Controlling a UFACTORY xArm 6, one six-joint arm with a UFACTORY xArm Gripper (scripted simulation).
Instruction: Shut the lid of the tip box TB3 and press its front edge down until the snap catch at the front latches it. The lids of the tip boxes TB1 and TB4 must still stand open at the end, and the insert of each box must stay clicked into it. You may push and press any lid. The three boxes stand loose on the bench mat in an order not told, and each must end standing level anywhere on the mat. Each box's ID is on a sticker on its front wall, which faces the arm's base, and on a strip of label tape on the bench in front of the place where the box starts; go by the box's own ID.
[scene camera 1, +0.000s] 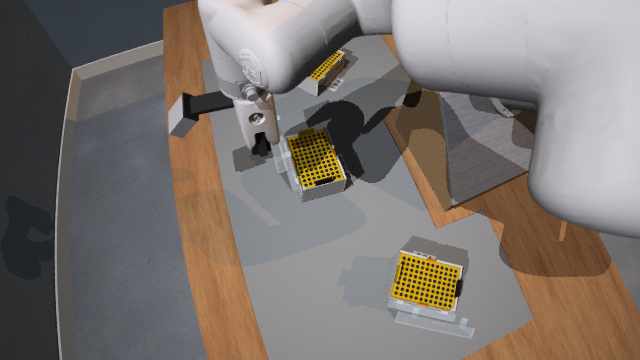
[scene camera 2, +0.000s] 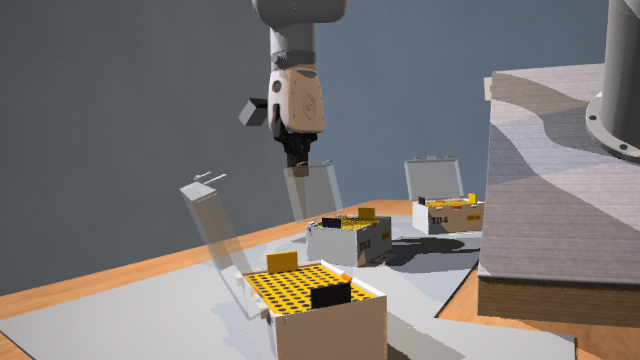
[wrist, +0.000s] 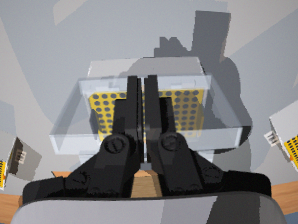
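Tip box TB3 (scene camera 1: 306, 194), (scene camera 2: 347, 247), (wrist: 100, 68). Yellow insert (scene camera 1: 316, 164), (scene camera 2: 366, 216). My gripper (scene camera 1: 261, 149), (scene camera 2: 298, 176), (wrist: 143, 94).
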